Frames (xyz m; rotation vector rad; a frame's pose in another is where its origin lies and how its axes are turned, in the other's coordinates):
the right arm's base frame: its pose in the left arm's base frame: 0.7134 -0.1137 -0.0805 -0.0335 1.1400 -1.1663
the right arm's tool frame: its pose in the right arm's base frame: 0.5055 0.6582 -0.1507 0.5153 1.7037 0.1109
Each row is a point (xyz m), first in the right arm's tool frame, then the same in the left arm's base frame.
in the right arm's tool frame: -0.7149 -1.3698 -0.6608
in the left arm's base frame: 0.3513 -0.2084 0.6714
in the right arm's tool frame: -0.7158 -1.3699 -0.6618
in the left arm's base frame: 0.3519 -0.2084 0.6726
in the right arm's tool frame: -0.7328 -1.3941 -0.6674
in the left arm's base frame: 0.3393 -0.2176 0.6983
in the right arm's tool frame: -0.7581 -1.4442 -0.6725
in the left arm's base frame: 0.3073 -0.2339 0.7418
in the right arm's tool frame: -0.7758 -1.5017 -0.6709
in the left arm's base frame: 0.2638 -0.2495 0.7802
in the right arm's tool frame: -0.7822 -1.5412 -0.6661
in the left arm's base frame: 0.2304 -0.2586 0.8010
